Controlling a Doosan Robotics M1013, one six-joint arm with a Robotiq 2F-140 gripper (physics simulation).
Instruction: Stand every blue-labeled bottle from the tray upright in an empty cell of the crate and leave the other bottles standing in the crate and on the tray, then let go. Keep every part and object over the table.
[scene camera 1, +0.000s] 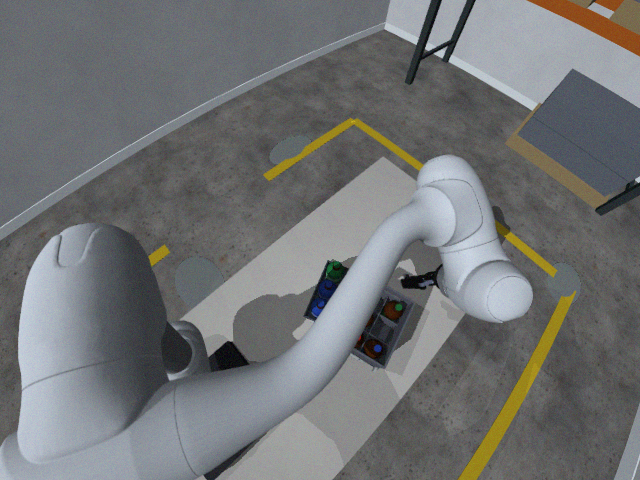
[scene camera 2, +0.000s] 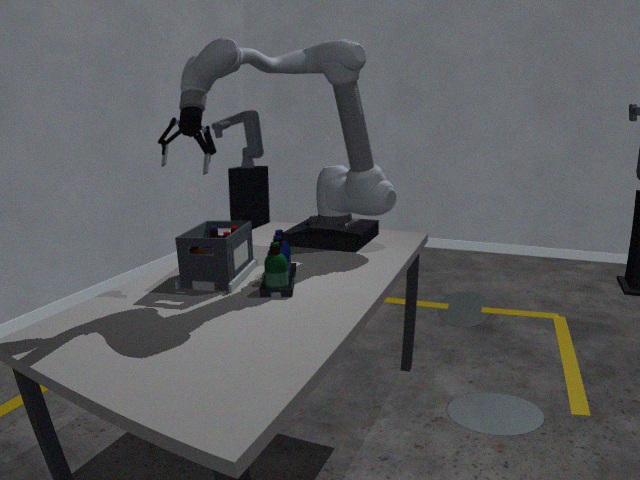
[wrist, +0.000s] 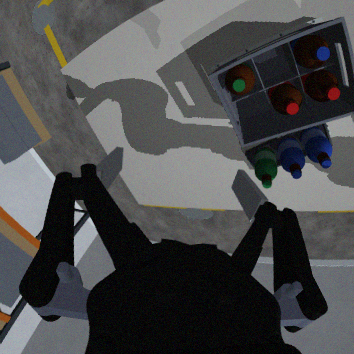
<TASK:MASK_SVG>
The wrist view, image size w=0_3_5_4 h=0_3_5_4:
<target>my gripper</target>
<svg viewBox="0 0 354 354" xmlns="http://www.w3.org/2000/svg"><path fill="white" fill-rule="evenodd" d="M56 174L39 249L18 288L25 301L46 321L54 321L60 316L88 320L89 336L84 354L301 354L293 345L284 343L280 326L289 332L296 332L327 311L327 304L312 276L295 212L287 207L282 211L276 209L244 170L237 169L231 188L247 218L253 222L231 256L217 249L216 244L187 244L166 238L151 243L135 222L130 223L107 191L122 169L123 147L116 146L97 165L82 164L81 177L72 177L67 171ZM269 227L272 230L273 294L250 275ZM75 200L83 200L115 268L91 290L83 287L80 273L74 266Z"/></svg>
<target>green bottle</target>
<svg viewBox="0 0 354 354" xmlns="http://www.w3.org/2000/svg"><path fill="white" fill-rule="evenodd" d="M263 147L254 153L254 174L261 181L264 188L269 188L272 183L271 180L277 174L277 166L273 150Z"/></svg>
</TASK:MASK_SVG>
